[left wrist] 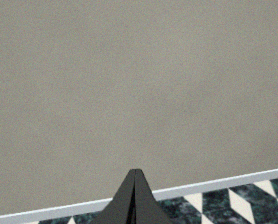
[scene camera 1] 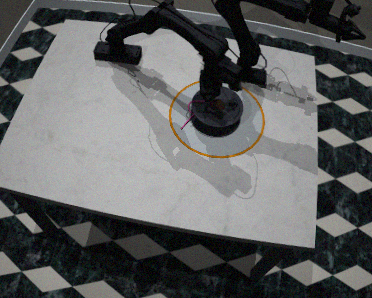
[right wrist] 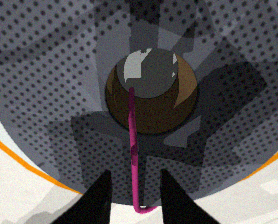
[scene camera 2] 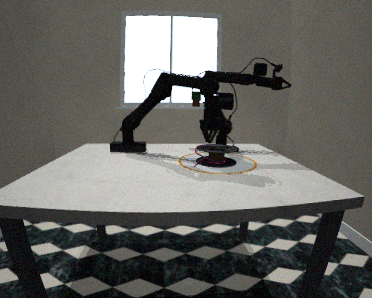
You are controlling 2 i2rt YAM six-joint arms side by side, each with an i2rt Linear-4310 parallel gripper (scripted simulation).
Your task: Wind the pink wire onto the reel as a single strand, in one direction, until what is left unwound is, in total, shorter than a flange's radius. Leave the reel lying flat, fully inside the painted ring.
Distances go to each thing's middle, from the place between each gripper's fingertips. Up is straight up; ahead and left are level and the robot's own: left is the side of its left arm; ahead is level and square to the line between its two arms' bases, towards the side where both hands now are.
My right hand is 6 cm above the dark reel (scene camera 1: 220, 123) and 4 cm to the right of it.
My left gripper is now 460 mm to the left of the dark reel, 360 mm above it and 160 mm short of it.
